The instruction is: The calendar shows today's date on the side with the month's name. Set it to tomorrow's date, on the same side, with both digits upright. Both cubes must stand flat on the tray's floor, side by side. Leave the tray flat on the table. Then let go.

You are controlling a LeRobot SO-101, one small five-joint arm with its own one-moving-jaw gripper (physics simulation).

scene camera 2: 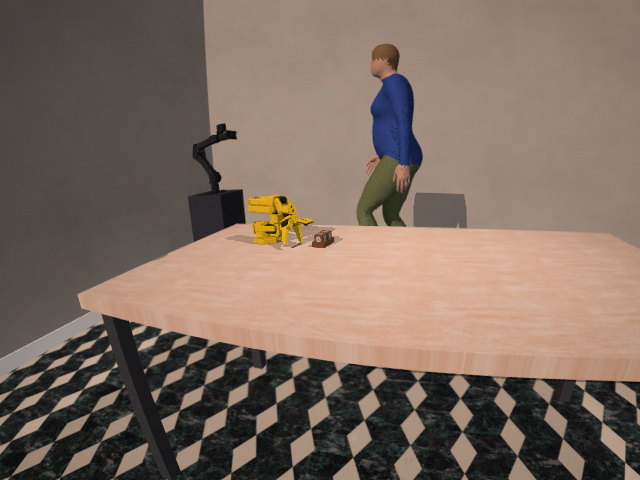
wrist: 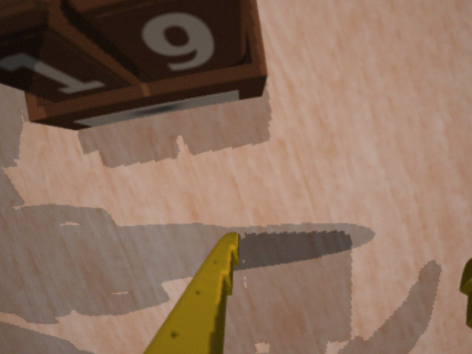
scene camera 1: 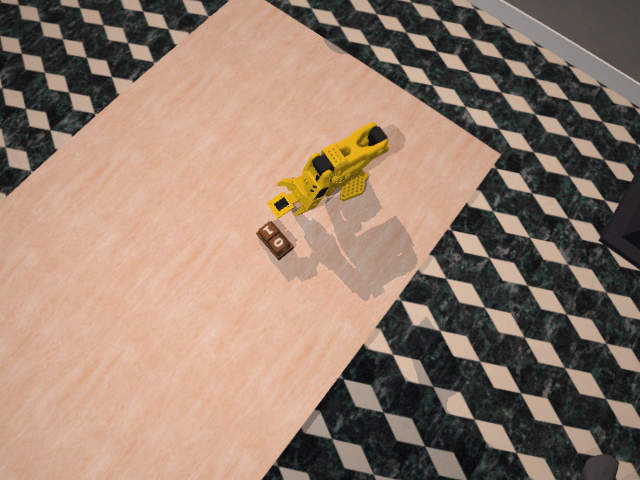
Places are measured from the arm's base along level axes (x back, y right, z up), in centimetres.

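Where they show: hand, its tool point: point(scene camera 2: 300, 242) point(wrist: 238, 244) point(scene camera 1: 295, 213); arm's base, origin of its link: point(scene camera 2: 274, 240) point(scene camera 1: 338, 186).
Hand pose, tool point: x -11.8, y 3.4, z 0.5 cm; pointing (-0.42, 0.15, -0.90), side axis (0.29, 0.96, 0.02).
Each offset is from my tool point to the top centre of the thing. Level surfaces: height alone.
The brown tray point(scene camera 1: 283, 256) point(scene camera 2: 317, 244) point(wrist: 263, 82) stands on the table with two brown cubes side by side. In scene camera 1, one cube {dy +1.0, dx -7.6, dz +3.7 cm} point(scene camera 1: 268, 231) shows a 1 on top and the other cube {dy -2.5, dx -8.2, dz +3.7 cm} point(scene camera 1: 279, 242) shows a 0. In the wrist view the side above a pale label strip {dy -0.8, dx -7.9, dz +1.2 cm} point(wrist: 160, 109) shows a 1 on the left cube point(wrist: 50, 75) and an upright 9 on the right cube point(wrist: 225, 45). The 1 looks slanted; its cube's seating is unclear. The label's text is unreadable. My gripper point(scene camera 1: 287, 197) point(scene camera 2: 292, 243) point(wrist: 350, 260) is open and empty, its tips low beside the tray.
The tray stands on the large pale wooden table {dz -0.5 cm} point(scene camera 1: 155, 310) point(scene camera 2: 413, 289). The arm's shadows fall across the table around the tray. A person point(scene camera 2: 393, 124) and a black arm on a dark pedestal point(scene camera 2: 217, 211) are in the background.
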